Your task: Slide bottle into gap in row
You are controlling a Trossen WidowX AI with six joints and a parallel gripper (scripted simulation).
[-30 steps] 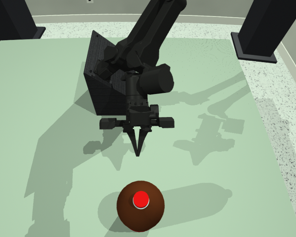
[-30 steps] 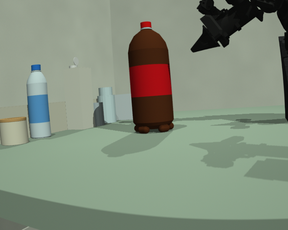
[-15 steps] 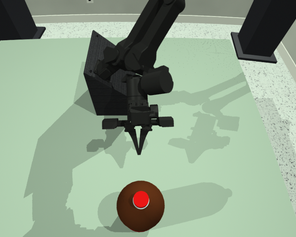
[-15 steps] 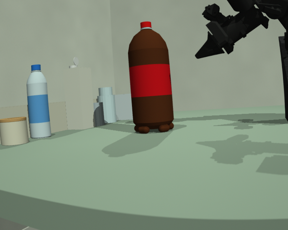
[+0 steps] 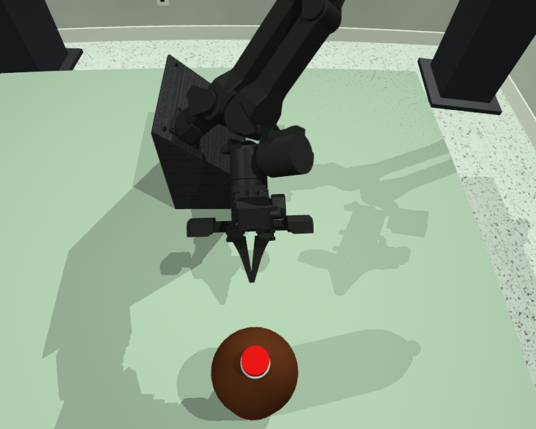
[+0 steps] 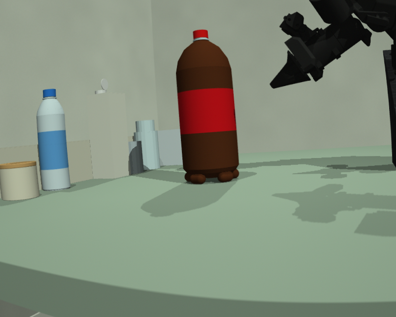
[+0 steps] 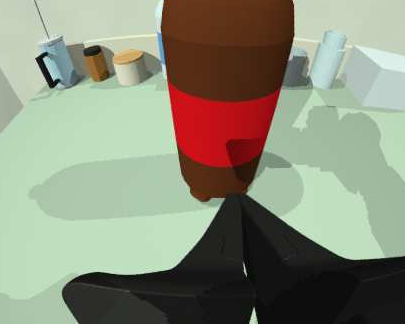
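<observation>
Now: the brown cola bottle 160 mm ahead of my hand, 40 mm below it and 20 mm to the left of it. From my hand the other things lie so: cream canister (450 mm ahead, 280 mm to the left, 160 mm below); grey cup (490 mm ahead, 170 mm below, 140 mm to the right); blue-labelled water bottle (470 mm ahead, 160 mm to the left, 80 mm below).
</observation>
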